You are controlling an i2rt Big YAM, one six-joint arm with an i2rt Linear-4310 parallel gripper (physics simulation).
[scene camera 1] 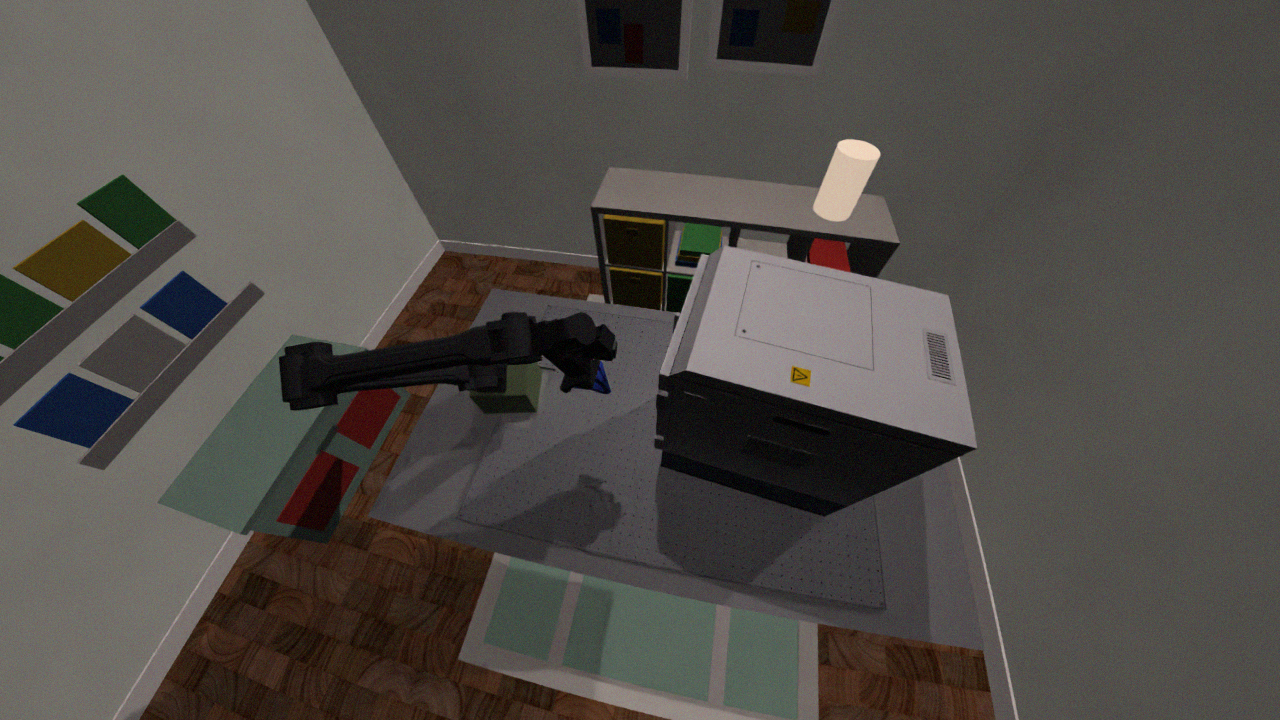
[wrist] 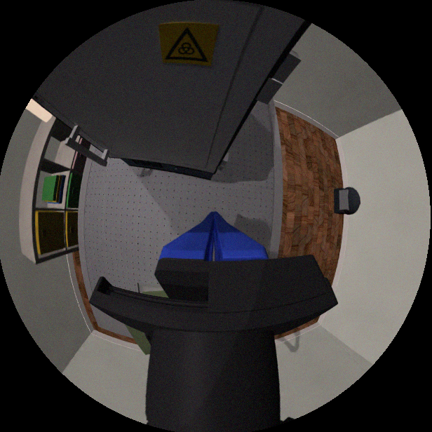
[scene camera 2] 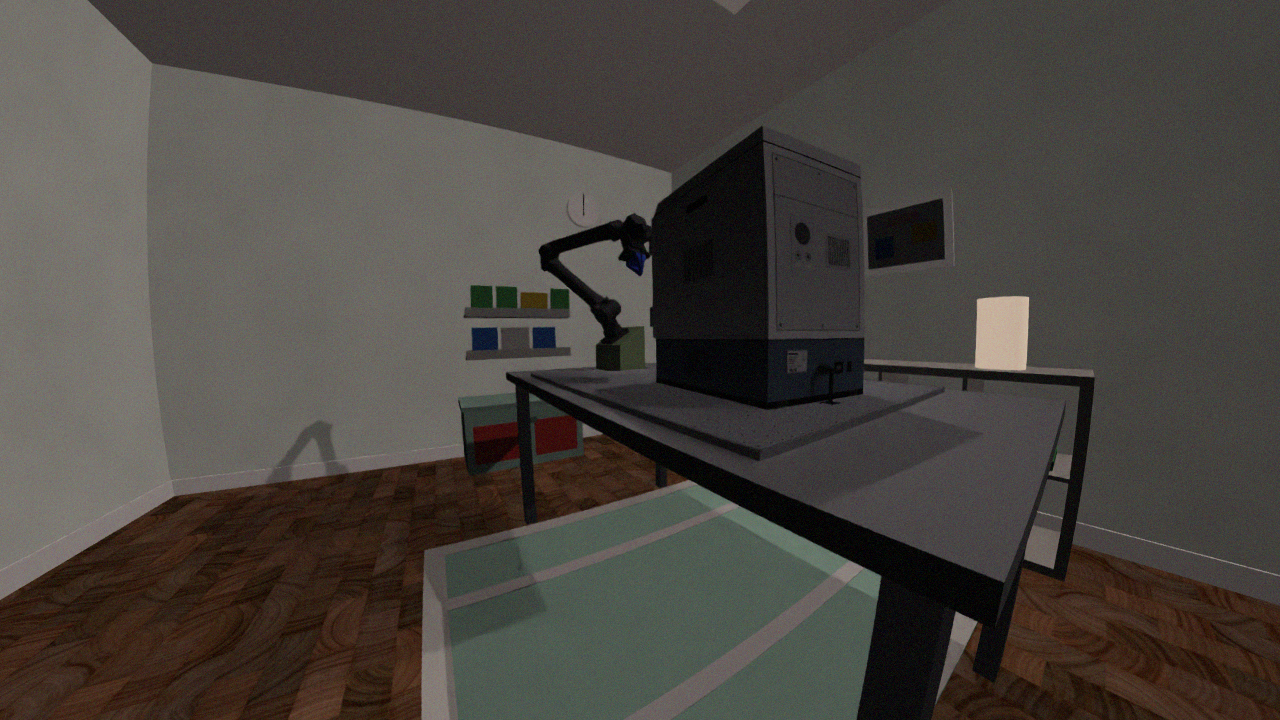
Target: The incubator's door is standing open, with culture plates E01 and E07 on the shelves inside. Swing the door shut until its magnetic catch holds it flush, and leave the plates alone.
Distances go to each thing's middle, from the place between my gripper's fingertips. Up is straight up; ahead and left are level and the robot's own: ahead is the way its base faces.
Scene:
The incubator (scene camera 1: 813, 387) lies 390 mm ahead of my hand, 30 mm to the left of it and 80 mm below it.

